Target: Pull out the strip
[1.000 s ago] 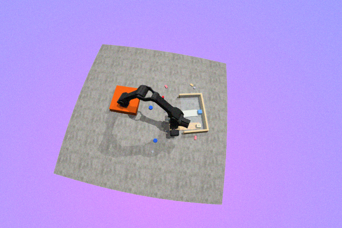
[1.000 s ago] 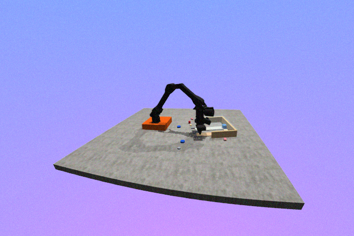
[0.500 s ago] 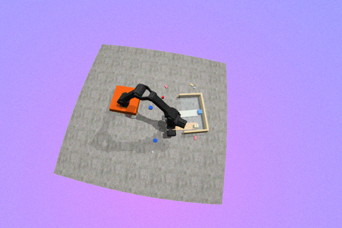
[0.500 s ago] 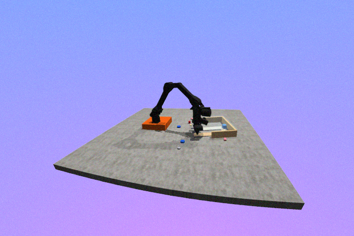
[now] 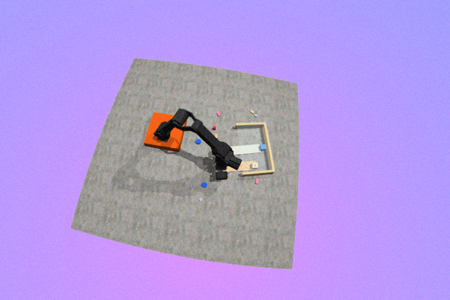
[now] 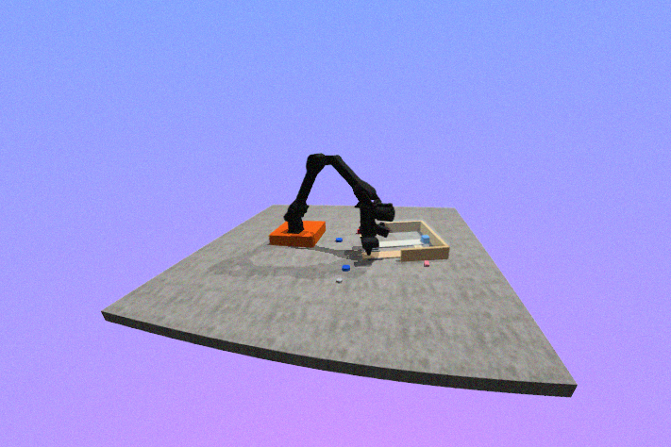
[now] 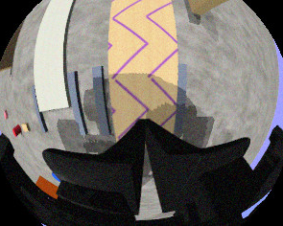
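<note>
Right now the labelled cube is 190 mm ahead of my gripper tip, 60 mm to the left of it and 20 mm above it.
</note>
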